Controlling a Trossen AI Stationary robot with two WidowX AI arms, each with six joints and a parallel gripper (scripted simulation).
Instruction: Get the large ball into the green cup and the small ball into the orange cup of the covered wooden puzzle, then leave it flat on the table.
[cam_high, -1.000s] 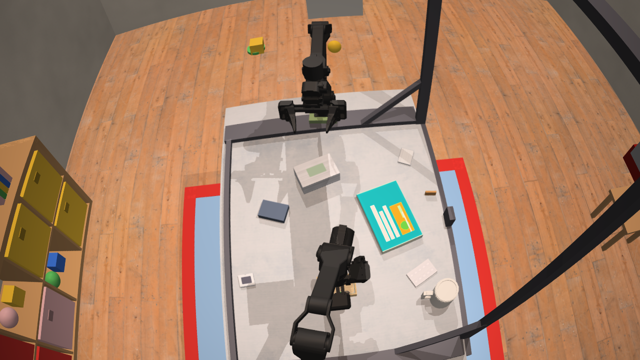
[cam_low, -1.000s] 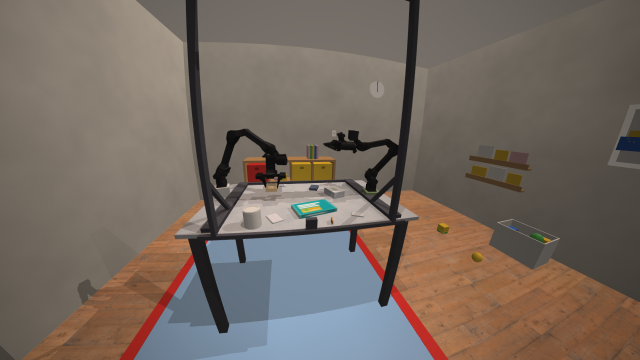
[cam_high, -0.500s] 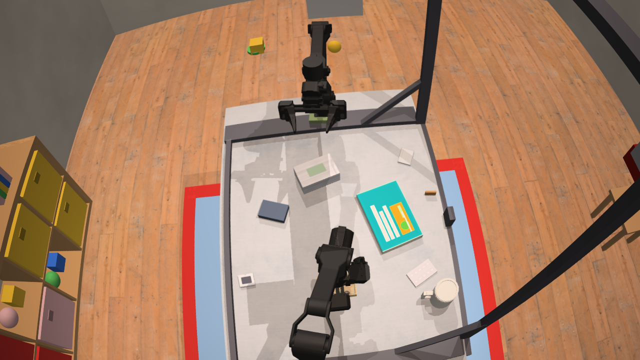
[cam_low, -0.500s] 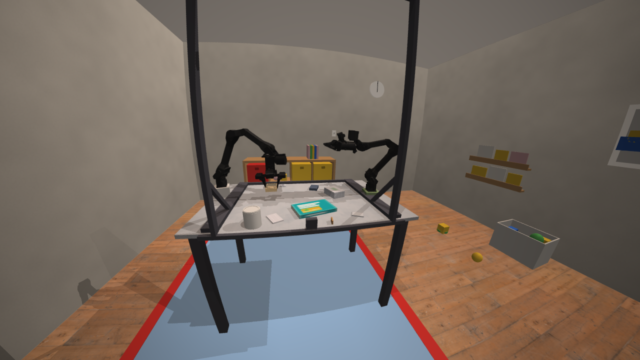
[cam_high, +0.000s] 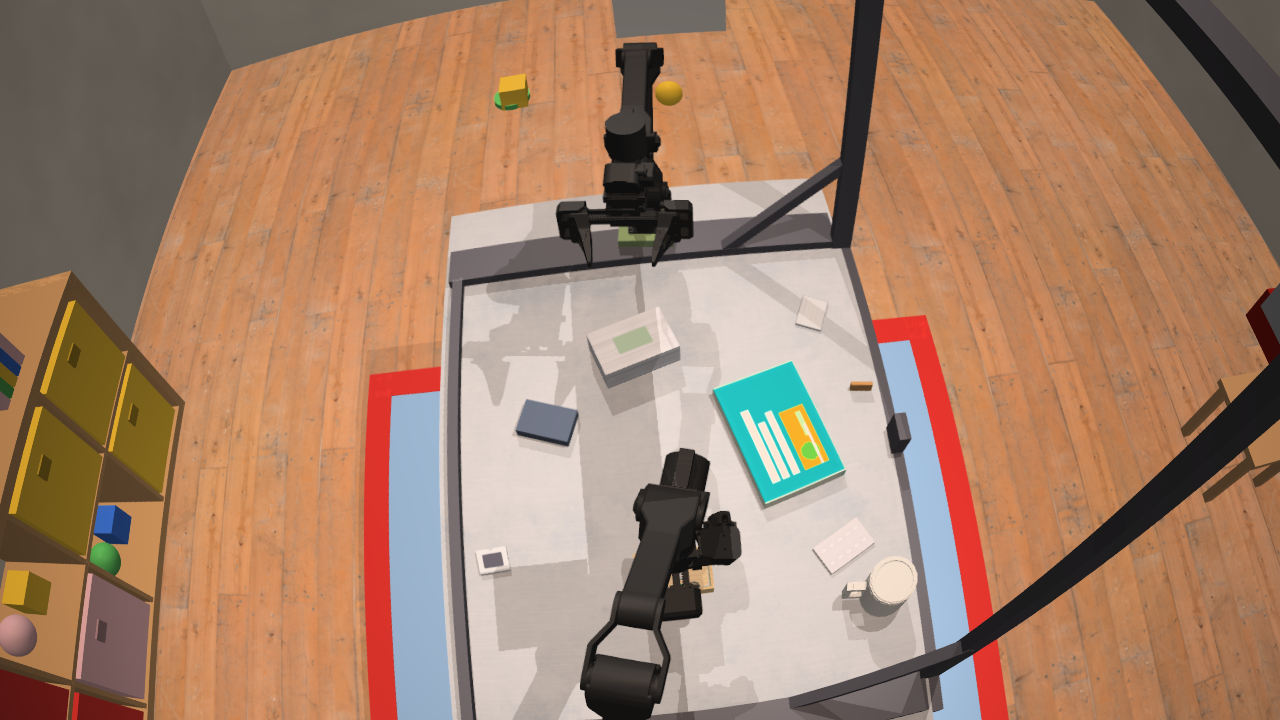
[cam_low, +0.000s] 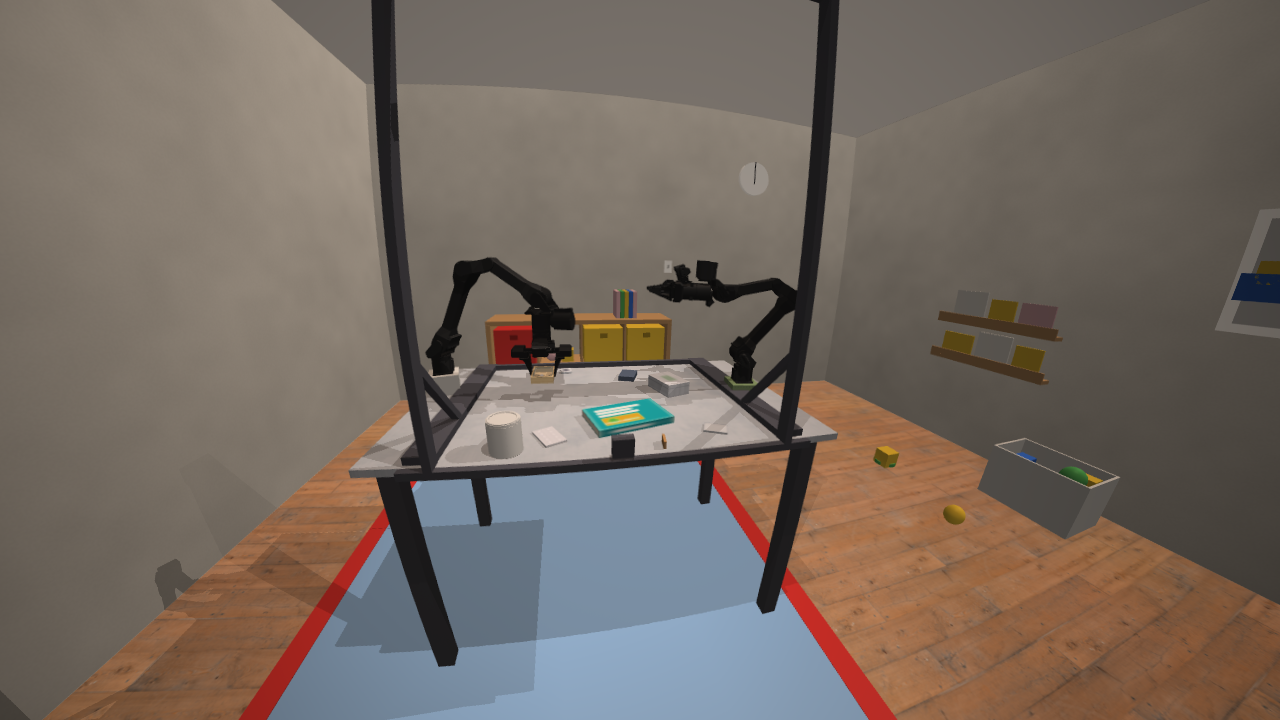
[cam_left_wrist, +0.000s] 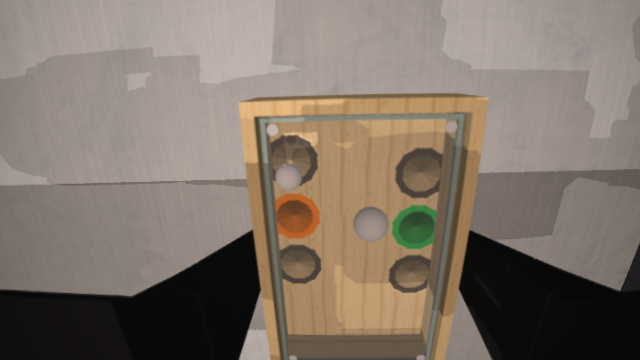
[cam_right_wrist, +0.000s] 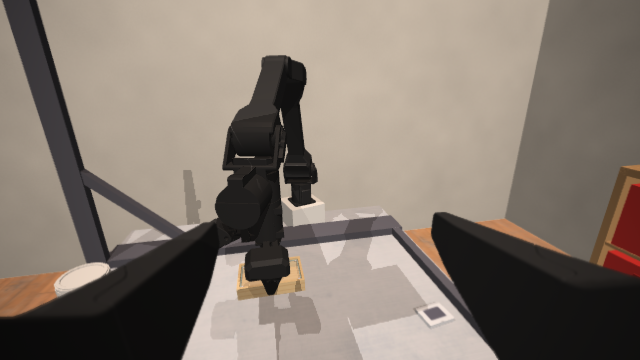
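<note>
The covered wooden puzzle lies 3 cm below my left hand. From my left hand the other things lie so: dark blue pad: 28 cm to the right, 22 cm ahead, 10 cm below; then small framed tile: 29 cm ahead, 11 cm below, 3 cm to the right.
</note>
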